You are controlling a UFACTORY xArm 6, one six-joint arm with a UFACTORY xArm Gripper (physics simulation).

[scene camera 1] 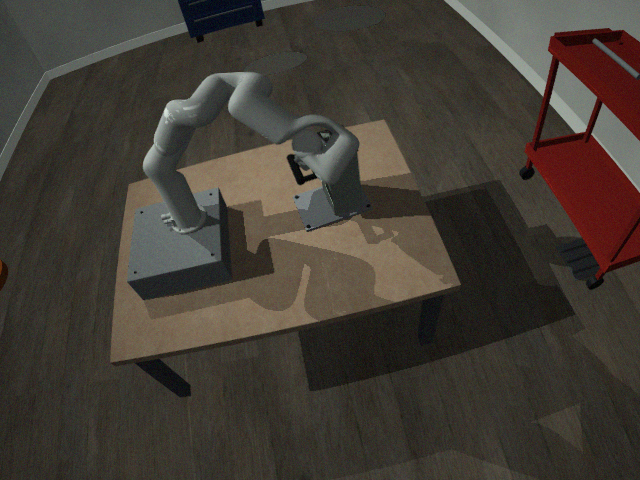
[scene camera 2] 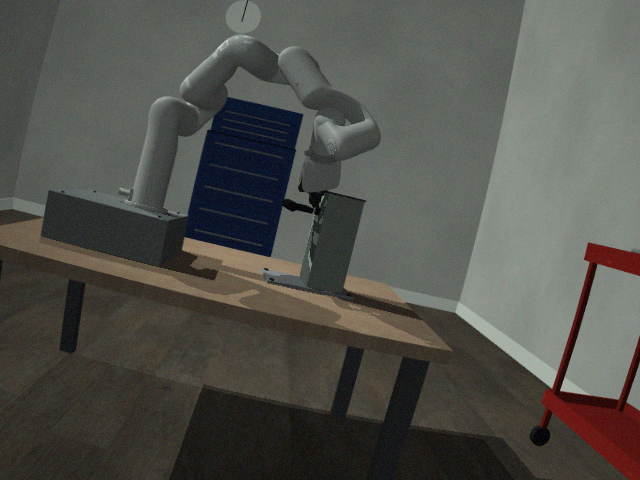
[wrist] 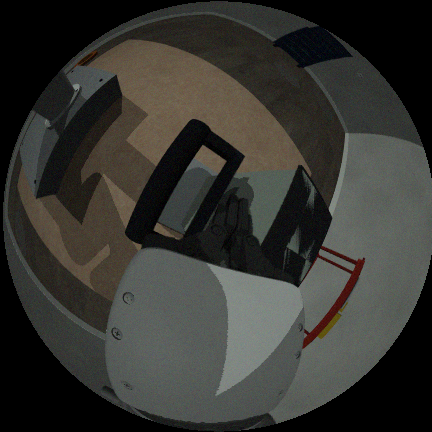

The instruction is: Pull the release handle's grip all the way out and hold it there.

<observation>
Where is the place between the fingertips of the gripper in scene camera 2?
314, 204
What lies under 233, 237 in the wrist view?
The gripper.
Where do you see a grey base plate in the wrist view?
186, 189
</observation>
